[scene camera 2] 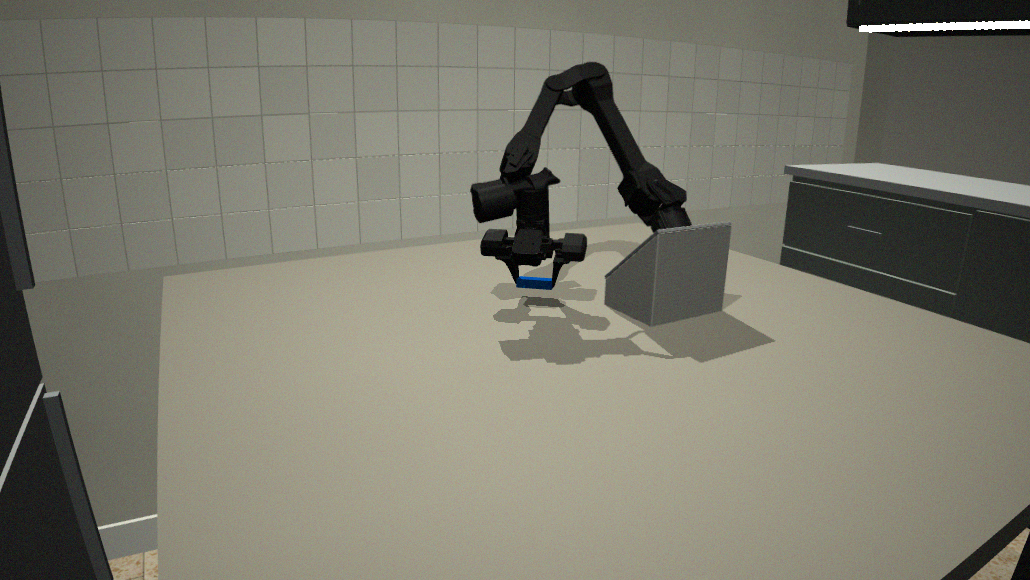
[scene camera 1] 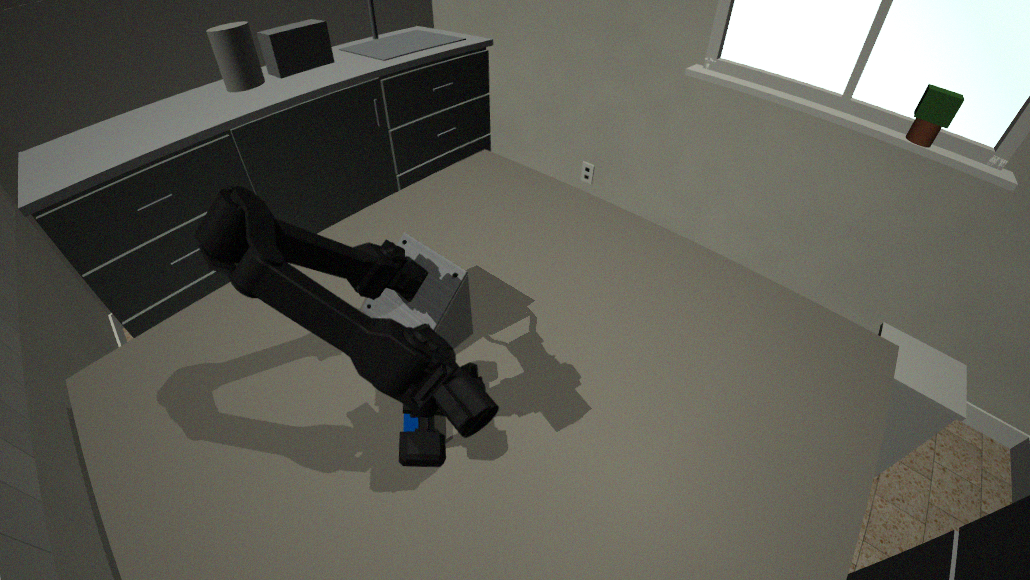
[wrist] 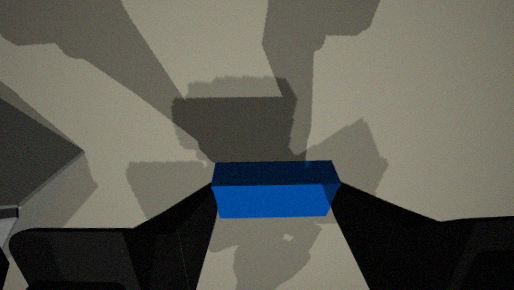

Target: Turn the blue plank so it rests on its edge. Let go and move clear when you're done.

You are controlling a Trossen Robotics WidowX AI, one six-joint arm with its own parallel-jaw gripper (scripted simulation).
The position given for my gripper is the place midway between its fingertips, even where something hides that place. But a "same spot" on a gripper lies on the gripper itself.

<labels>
My gripper shows in scene camera 2, in scene camera 1 (415, 431) and in the wrist view. The same spot on my gripper: (wrist: 175, 242) is (scene camera 2: 553, 266).
</labels>
